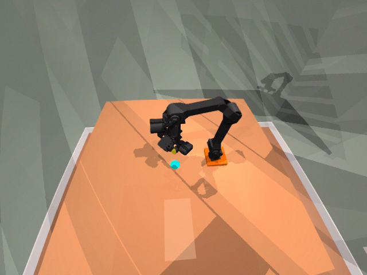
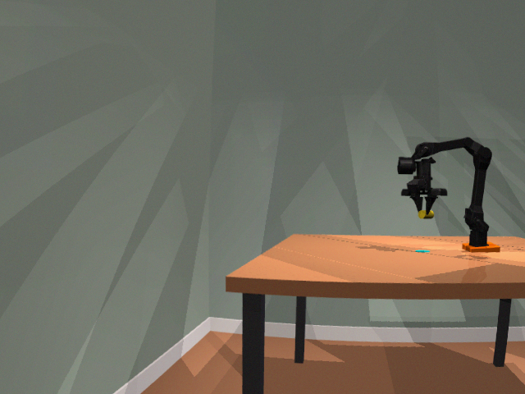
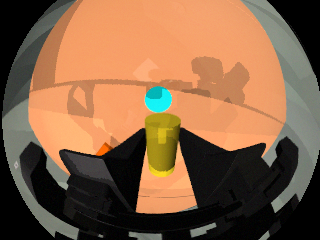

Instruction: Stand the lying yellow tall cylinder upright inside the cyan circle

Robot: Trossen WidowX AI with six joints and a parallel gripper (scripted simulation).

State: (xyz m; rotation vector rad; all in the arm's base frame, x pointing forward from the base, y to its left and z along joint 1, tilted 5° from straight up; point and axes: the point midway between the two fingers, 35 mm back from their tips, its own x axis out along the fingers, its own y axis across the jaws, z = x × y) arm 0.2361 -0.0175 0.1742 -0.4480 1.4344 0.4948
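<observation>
Now: the cyan circle 140 mm below my gripper tip. The rest, counted from my gripper tip: yellow tall cylinder (20 mm behind, 10 mm to the right).
</observation>
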